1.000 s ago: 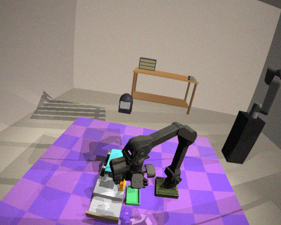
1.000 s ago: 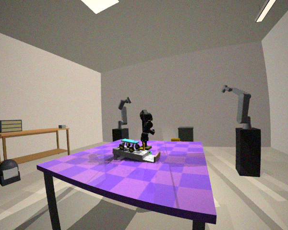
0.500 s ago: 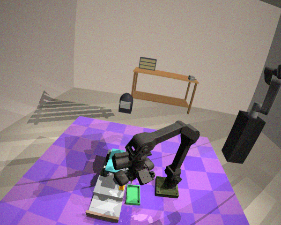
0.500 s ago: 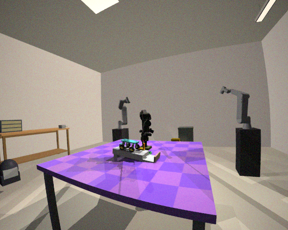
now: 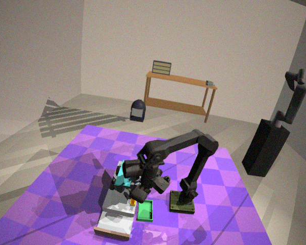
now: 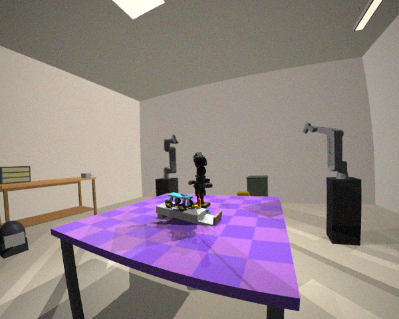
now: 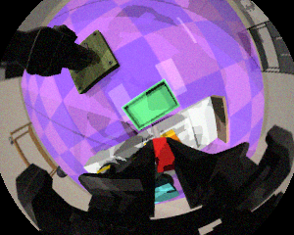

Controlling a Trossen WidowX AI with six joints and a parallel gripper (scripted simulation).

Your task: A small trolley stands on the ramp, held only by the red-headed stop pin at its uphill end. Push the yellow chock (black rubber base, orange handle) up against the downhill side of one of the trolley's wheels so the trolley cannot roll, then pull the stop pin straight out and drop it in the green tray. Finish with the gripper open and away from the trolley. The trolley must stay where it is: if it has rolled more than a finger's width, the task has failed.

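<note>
My gripper tip is 20 mm past the green tray and 140 mm above it. From my gripper tip the other things lie so: grey ramp (110 mm ahead, 90 mm to the right, 90 mm below); trolley (110 mm ahead, 90 mm to the right, 20 mm below); red-headed stop pin (right at my gripper tip).
</note>
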